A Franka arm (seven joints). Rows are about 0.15 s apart.
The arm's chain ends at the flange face. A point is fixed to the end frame.
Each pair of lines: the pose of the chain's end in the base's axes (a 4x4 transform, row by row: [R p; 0 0 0 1], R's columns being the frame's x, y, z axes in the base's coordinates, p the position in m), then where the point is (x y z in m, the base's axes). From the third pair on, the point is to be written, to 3 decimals.
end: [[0.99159 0.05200 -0.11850 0.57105], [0.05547 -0.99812 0.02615 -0.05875], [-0.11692 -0.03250 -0.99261 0.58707], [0 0 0 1]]
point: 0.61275 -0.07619 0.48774
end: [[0.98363 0.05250 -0.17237 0.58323], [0.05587 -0.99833 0.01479 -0.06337], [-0.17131 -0.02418 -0.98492 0.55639], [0 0 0 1]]
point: 0.61951 -0.08185 0.45514
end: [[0.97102 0.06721 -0.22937 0.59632], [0.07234 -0.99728 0.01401 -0.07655], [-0.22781 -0.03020 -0.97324 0.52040], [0 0 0 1]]
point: 0.627 -0.094 0.417
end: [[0.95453 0.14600 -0.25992 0.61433], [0.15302 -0.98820 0.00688 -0.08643], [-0.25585 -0.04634 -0.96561 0.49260], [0 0 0 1]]
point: 0.643 -0.100 0.388
